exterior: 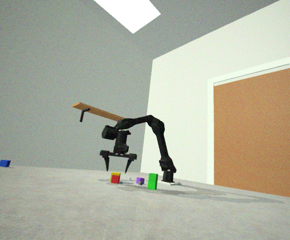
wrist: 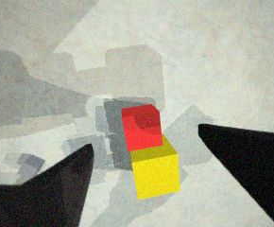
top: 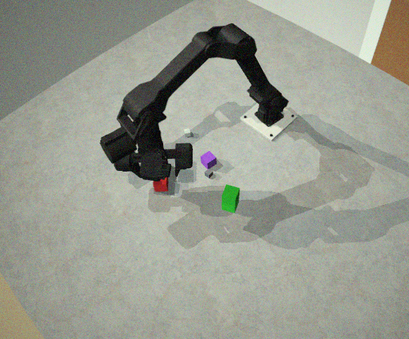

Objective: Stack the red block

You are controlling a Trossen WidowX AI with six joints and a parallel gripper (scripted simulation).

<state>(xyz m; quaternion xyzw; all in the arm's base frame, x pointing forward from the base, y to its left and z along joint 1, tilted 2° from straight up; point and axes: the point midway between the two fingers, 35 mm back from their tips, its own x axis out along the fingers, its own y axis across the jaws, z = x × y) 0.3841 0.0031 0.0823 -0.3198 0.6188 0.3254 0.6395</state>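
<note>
My gripper tip is now 30 mm above the red block. From my gripper tip the other things lie so: purple block: 140 mm behind, 20 mm to the left, 30 mm below; then tiny white cube: 160 mm behind, 100 mm to the right, 40 mm below; then yellow block: 20 mm behind, 40 mm to the right, 30 mm below.
</note>
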